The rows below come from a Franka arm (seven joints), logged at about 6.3 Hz.
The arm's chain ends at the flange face. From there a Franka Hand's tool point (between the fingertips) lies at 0.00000 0.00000 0.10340 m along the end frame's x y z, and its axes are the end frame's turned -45 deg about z.
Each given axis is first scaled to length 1.
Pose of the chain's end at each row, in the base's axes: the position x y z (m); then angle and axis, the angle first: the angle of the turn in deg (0 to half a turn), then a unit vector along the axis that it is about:
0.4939, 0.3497, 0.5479, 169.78, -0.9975, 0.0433, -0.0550
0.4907, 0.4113, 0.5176, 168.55, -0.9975, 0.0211, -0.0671
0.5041, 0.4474, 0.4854, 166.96, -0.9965, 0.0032, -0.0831
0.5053, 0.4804, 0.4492, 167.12, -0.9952, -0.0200, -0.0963
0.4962, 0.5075, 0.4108, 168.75, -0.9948, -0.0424, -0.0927
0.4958, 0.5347, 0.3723, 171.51, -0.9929, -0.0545, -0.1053
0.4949, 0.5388, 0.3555, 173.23, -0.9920, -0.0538, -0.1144
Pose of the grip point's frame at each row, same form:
0.5060, 0.3675, 0.4468, 172.97, -0.9362, -0.3410, -0.0849
0.5048, 0.4315, 0.4172, 172.36, -0.9271, -0.3612, -0.1001
0.5211, 0.4706, 0.3861, 171.59, -0.9184, -0.3770, -0.1201
0.5244, 0.5037, 0.3503, 172.32, -0.9080, -0.3977, -0.1316
0.5142, 0.5284, 0.3111, 173.67, -0.8999, -0.4185, -0.1229
0.5165, 0.5510, 0.2723, 176.77, -0.8944, -0.4293, -0.1254
0.5176, 0.5522, 0.2555, 178.76, -0.8944, -0.4286, -0.1281

